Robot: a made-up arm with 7 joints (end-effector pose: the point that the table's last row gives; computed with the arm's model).
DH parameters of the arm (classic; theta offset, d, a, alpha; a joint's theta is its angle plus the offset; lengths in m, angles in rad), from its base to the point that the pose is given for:
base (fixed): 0 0.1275 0.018 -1.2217
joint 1: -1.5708 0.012 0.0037 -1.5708
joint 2: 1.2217 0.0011 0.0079 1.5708
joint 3: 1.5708 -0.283 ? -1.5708
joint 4: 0 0.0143 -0.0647 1.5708
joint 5: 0 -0.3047 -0.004 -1.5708
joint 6: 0 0.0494 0.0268 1.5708
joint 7: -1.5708 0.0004 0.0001 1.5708
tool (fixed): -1.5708 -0.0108 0 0
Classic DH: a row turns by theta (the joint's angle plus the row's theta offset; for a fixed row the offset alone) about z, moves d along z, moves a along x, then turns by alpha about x.
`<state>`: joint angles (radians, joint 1 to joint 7).
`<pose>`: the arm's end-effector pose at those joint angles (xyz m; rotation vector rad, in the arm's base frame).
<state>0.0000 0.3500 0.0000 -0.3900 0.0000 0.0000 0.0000</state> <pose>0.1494 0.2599 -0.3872 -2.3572 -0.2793 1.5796</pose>
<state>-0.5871 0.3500 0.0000 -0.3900 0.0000 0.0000 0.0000</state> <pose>0.4446 0.2022 -0.2287 -2.6810 -0.1456 0.8199</pose>
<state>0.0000 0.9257 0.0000 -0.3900 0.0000 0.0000 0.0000</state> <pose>0.1494 0.5040 -0.1669 -1.9063 -0.6374 1.2774</pose>
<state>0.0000 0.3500 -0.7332 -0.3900 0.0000 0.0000 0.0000</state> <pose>0.1585 0.1627 -0.4227 -1.9051 0.5299 1.4730</pose>
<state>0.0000 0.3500 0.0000 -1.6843 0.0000 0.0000 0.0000</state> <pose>0.3684 0.1582 -0.1083 -2.7875 0.0280 -0.1584</pose>
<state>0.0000 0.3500 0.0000 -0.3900 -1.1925 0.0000 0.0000</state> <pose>0.1722 0.1982 -0.3997 -1.3929 0.5323 1.1880</pose>
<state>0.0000 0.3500 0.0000 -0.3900 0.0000 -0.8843 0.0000</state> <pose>0.1254 0.2526 -0.3670 -2.7639 -0.0730 0.4127</pose>
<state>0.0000 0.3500 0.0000 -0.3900 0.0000 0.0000 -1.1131</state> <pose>0.1438 0.2517 -0.3926 -1.4602 0.4896 1.2204</pose>
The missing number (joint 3, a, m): 0.0434
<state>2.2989 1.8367 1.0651 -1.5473 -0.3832 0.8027 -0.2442</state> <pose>0.1637 0.4435 -0.0476 -0.0453 0.2563 1.0923</pose>
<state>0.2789 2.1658 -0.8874 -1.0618 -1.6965 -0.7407 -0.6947</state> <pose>0.1467 0.5190 0.1535 1.1410 2.0607 0.4408</pose>
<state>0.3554 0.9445 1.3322 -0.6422 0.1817 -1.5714 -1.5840</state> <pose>-0.1232 0.5346 -0.0411 -0.0189 -1.2268 0.0089</pose>
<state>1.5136 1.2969 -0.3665 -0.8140 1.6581 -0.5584 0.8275</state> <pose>-0.3295 0.4910 0.1053 2.0841 2.0504 -0.9887</pose>
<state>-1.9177 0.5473 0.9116 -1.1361 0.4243 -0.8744 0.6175</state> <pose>0.3605 0.2428 0.4676 0.3653 -0.2880 2.2169</pose>
